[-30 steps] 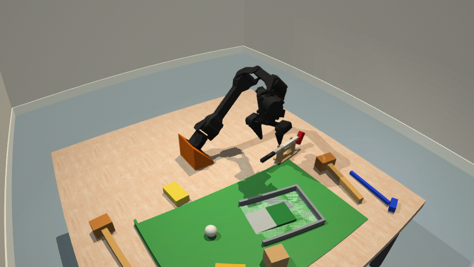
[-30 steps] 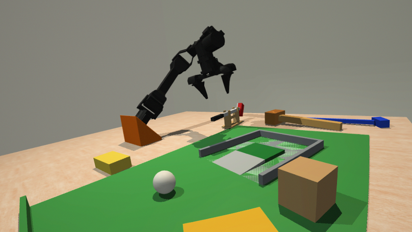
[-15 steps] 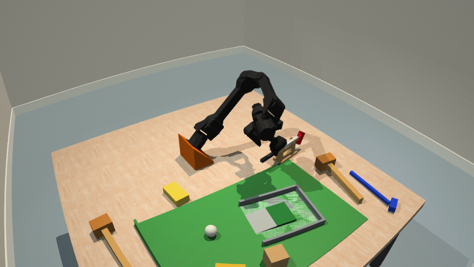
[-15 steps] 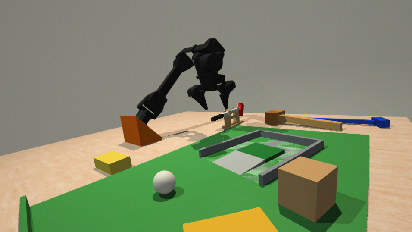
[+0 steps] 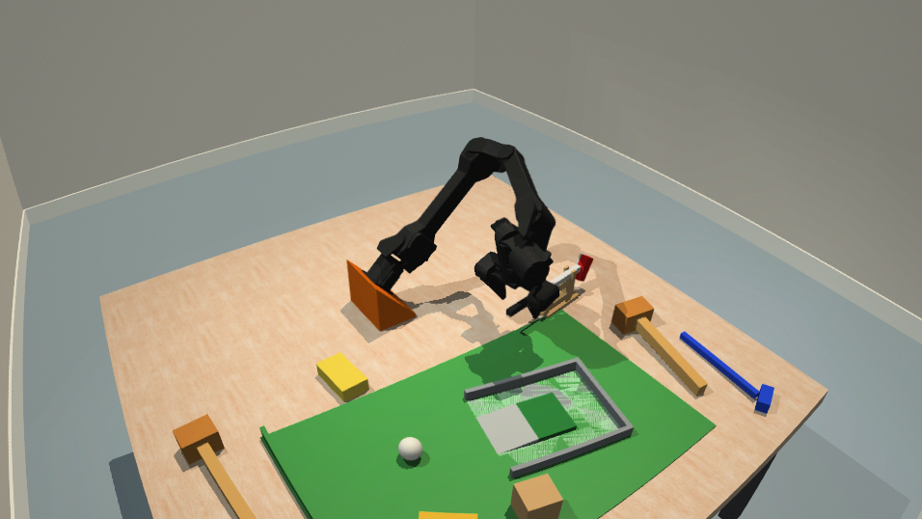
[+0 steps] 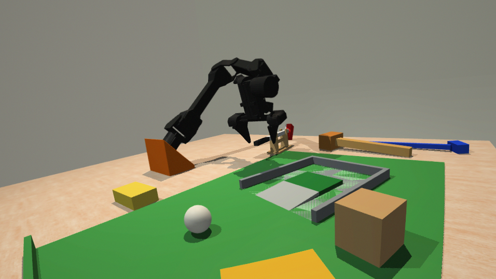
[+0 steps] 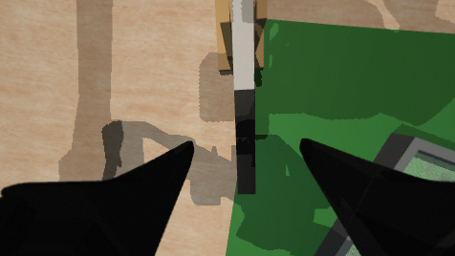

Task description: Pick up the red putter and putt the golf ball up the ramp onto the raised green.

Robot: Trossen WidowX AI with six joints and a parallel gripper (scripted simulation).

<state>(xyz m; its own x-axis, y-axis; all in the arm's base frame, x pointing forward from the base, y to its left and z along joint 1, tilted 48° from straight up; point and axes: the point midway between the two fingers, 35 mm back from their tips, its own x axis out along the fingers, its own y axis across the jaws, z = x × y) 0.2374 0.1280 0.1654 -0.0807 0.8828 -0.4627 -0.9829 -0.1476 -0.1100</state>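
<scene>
Now: the yellow block 5 cm behind my gripper tip, 40 cm to the right of it and 4 cm below it. Round my gripper tip: green mat: 25 cm ahead, 24 cm to the right, 6 cm below; then white golf ball: 19 cm ahead, 38 cm to the right, 3 cm below; then wooden stand: 2 cm behind, 13 cm to the left, 2 cm below.
</scene>
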